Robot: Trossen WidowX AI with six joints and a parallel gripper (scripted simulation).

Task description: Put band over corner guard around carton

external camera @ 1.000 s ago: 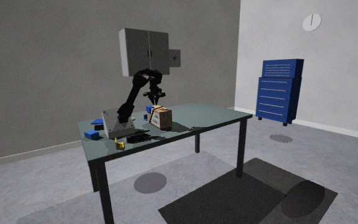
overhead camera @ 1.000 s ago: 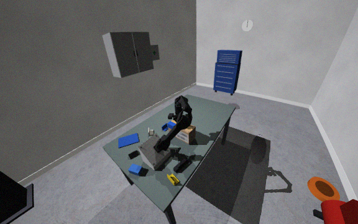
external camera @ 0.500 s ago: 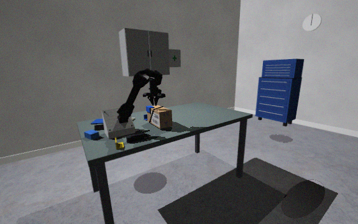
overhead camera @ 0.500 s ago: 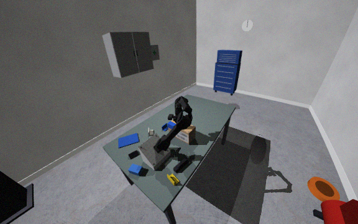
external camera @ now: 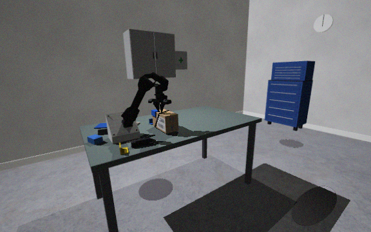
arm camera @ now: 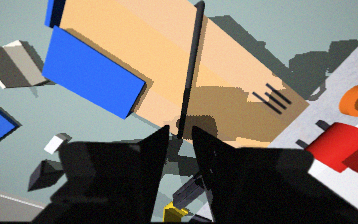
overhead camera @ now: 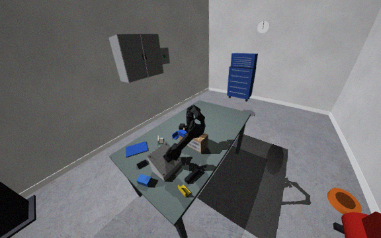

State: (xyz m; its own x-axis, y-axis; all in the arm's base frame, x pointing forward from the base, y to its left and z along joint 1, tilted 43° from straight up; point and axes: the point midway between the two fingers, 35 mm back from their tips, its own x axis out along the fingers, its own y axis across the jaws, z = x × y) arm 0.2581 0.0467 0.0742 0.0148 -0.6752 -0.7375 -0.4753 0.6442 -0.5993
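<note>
Now: hand 110 mm above the carton, 40 mm short of it and 10 mm to the right of it. Round my hand: flat blue pad 420 mm to the left, 330 mm behind, 190 mm below; small white item 270 mm behind, 220 mm to the left, 180 mm below.
</note>
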